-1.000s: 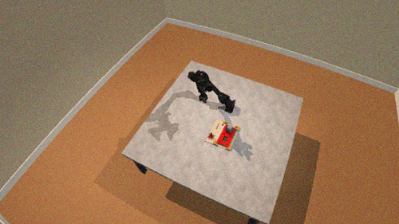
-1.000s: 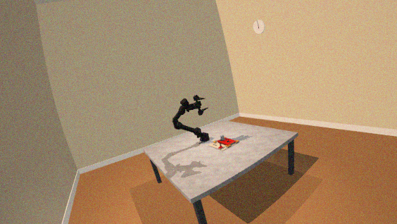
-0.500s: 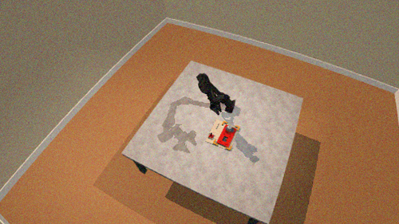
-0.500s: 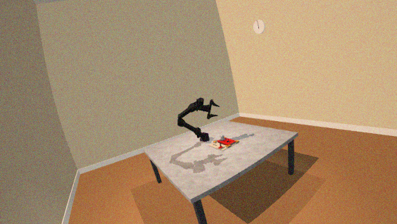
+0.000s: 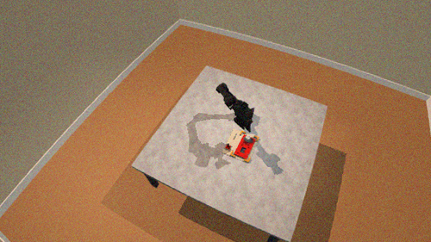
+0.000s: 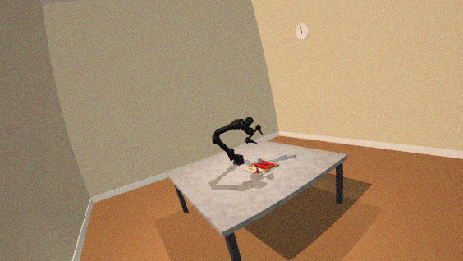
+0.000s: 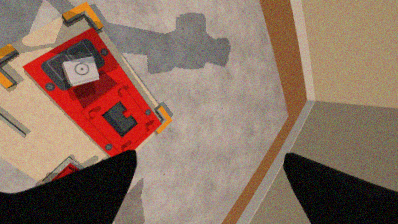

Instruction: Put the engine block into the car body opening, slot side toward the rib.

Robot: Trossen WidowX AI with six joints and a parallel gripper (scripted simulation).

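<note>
My gripper tip is 7 cm past the grey engine block and 21 cm above it. From my gripper tip the other things lie so: tan base plate: 1 cm behind, 2 cm to the right, 25 cm below.
</note>
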